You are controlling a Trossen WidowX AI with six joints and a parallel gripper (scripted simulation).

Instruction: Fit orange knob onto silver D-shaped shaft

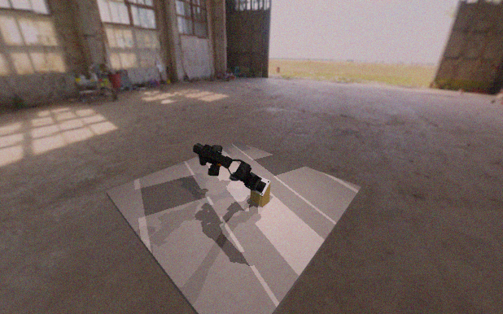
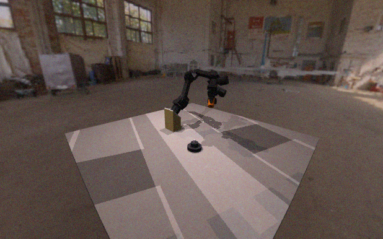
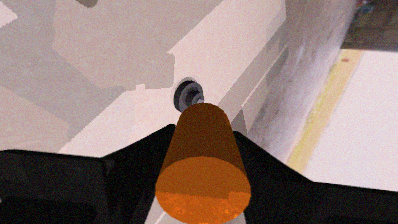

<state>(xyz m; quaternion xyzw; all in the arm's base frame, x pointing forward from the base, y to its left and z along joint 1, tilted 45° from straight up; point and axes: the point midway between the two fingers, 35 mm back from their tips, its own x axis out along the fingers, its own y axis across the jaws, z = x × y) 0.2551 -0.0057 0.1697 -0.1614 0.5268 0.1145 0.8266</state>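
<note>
Right now the orange knob is 1 cm behind my gripper tip, 2 cm to the left of it and 2 cm above it. The rest, counted from my gripper tip: dark round pedestal 5 cm ahead, 20 cm to the right, 19 cm below.
</note>
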